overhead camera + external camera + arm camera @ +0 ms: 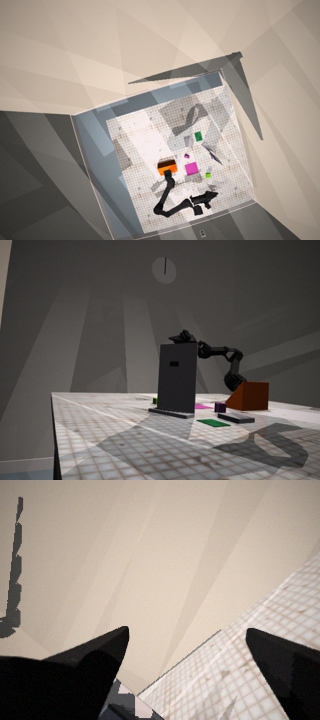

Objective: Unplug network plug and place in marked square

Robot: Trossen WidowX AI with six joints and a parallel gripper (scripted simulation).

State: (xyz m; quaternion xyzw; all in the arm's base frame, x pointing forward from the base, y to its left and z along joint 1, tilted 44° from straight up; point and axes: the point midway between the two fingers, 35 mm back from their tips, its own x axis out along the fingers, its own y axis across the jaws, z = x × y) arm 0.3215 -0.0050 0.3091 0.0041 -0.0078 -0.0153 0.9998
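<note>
My gripper tip is 26 cm to the right of the purple network plug, 11 cm above it and 8 cm short of it. From my gripper tip the other things lie so: small lime cube: 28 cm below, 4 cm ahead, 2 cm to the left; upright panel: 26 cm to the left, 18 cm below, 11 cm ahead; flat magenta square: 29 cm below, 14 cm to the left, 10 cm behind.
</note>
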